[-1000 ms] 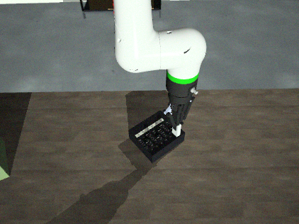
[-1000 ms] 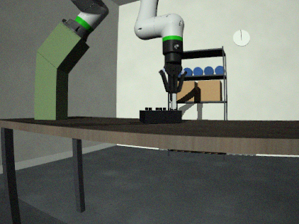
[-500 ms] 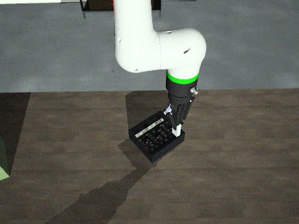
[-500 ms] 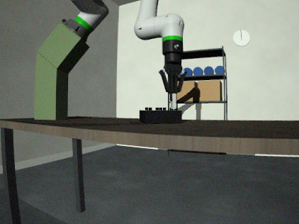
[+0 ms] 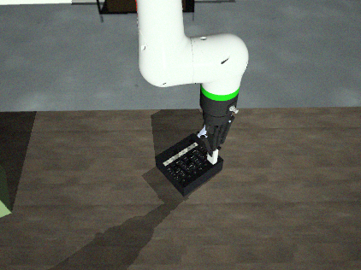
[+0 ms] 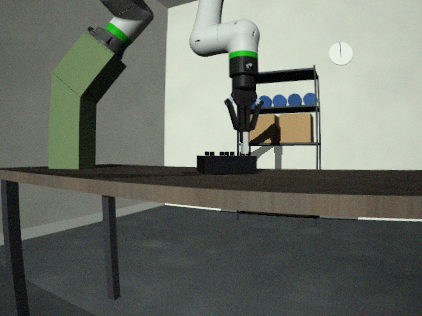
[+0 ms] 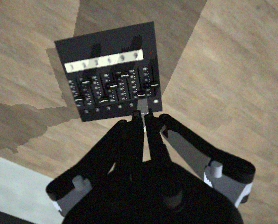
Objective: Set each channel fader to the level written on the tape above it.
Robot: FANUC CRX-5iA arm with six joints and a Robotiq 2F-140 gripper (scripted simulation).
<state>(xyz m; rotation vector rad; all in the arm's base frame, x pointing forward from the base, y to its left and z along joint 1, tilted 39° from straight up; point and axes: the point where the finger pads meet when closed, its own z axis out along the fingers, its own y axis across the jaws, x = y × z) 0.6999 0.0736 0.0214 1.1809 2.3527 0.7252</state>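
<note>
Right now my hand is 20 mm past the fader cap, 20 mm to the right of it and 30 mm above it.
</note>
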